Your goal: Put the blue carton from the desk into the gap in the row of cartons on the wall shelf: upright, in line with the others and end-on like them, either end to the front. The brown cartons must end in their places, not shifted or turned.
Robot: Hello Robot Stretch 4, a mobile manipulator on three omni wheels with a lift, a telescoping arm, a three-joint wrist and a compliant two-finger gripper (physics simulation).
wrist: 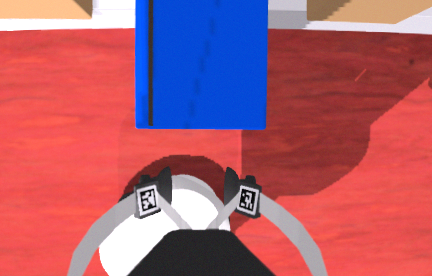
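The blue carton (202, 65) is at the top centre of the wrist view, between two brown cartons, one at the top left (37, 7) and one at the top right (357, 9). Gaps show on both sides of it. Its lower edge shows much lower in the view than theirs and looks level. Its upper part is cut off by the view. My gripper (198, 185) is below the blue carton in the view and apart from it. The fingers are partly open, with a gap and no carton between them.
A red wood-grained surface (65, 100) spreads below the cartons, with dark shadows at the right and around the fingers. A white rounded object (135, 242) shows behind and below the fingers. A pale strip (114, 19) runs along the top behind the cartons.
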